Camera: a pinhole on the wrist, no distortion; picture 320 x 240 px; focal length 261.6 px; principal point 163.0 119.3 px. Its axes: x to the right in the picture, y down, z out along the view. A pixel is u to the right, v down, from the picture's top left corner.
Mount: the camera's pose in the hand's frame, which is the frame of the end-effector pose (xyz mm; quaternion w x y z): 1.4 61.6 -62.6 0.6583 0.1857 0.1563 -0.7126
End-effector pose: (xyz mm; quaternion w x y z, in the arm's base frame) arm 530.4 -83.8 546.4 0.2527 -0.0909 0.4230 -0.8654
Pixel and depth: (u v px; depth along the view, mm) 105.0 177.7 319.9
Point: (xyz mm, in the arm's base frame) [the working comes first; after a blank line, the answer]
In the camera's frame: -70.9 71.4 319.9

563.6 -272.2 726.8
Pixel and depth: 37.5 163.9 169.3
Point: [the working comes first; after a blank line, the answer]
In the camera's frame: -81.2 28.9 169.3

573.8 -209.6 583.4
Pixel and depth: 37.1 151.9 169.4
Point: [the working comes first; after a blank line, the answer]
In the camera's frame: -81.5 21.1 169.4

580.8 -206.1 583.2
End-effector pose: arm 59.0 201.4 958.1 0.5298 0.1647 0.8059 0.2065
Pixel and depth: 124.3 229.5 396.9
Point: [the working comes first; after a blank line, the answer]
In the camera's frame: -58.7 167.2 396.9

291.9 249.5 685.1
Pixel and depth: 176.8 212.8 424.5
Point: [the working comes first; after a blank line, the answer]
In the camera's frame: 22.4 151.7 424.5

283.5 165.1 665.5
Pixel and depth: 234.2 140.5 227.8
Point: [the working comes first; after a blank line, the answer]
In the camera's frame: 62.0 18.5 227.8

154.4 133.0 866.3
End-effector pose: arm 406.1 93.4 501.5 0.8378 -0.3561 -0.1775 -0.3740
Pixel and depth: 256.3 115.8 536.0
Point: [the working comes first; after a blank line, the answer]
In the camera's frame: 191.2 -7.2 536.0

95.1 185.4 857.7
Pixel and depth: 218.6 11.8 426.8
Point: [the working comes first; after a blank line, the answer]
In the camera's frame: 90.7 -175.4 426.8

110.8 296.0 663.2
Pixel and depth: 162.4 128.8 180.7
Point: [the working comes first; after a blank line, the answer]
In the camera's frame: -0.4 6.6 180.7

384.0 154.9 577.1
